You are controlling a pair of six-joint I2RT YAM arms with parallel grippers.
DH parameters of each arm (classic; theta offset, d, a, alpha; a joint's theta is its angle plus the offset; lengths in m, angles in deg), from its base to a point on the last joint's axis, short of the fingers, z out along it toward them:
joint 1: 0 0.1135 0.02 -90
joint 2: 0 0 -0.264 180
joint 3: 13.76 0 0.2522 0
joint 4: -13.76 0 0.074 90
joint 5: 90 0 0 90
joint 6: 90 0.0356 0 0
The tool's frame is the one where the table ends.
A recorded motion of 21 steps. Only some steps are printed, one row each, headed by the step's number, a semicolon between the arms.
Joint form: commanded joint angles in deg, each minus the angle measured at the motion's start. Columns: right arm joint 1, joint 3, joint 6, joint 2, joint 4, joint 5; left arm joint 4, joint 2, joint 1, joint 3, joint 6, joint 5.
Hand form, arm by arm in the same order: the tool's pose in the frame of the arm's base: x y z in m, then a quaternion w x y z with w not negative. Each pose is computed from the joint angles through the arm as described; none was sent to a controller.
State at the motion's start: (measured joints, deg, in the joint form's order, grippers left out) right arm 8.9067 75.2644 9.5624 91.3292 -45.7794 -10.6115; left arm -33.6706 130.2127 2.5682 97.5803 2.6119 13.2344
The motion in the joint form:
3: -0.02 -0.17 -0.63 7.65 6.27 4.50; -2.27 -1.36 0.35 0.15 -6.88 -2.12
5: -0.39 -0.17 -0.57 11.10 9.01 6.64; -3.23 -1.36 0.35 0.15 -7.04 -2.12
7: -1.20 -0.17 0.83 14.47 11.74 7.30; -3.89 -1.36 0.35 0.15 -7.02 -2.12
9: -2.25 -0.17 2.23 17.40 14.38 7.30; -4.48 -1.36 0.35 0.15 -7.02 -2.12
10: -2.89 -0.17 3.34 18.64 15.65 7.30; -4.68 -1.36 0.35 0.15 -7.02 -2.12
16: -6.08 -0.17 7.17 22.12 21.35 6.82; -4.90 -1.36 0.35 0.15 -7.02 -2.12
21: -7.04 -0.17 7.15 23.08 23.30 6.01; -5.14 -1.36 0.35 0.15 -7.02 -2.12
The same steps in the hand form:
3: 0.3536 0.0591 0.2321 0.21896 -0.01188 0.97179 0.08684; 0.4685 0.0170 0.1435 0.19676 -0.04191 0.97472 -0.09723
5: 0.3654 0.0572 0.2136 0.21618 -0.00372 0.97401 0.06746; 0.4668 0.0169 0.1428 0.18845 -0.04417 0.97623 -0.09756
7: 0.3762 0.0530 0.1950 0.21137 0.01654 0.97528 0.06222; 0.4657 0.0169 0.1424 0.18283 -0.04462 0.97727 -0.09755
9: 0.3853 0.0470 0.1785 0.20874 0.03749 0.97525 0.06248; 0.4646 0.0168 0.1420 0.17779 -0.04517 0.97818 -0.09758
10: 0.3893 0.0431 0.1715 0.20874 0.05236 0.97451 0.06338; 0.4643 0.0168 0.1418 0.17608 -0.04535 0.97848 -0.09759
16: 0.4039 0.0223 0.1533 0.22627 0.10986 0.96520 0.07163; 0.4639 0.0168 0.1417 0.17420 -0.04556 0.97880 -0.09760
21: 0.4081 0.0162 0.1486 0.23399 0.11550 0.96222 0.07773; 0.4634 0.0168 0.1415 0.17215 -0.04578 0.97915 -0.09760

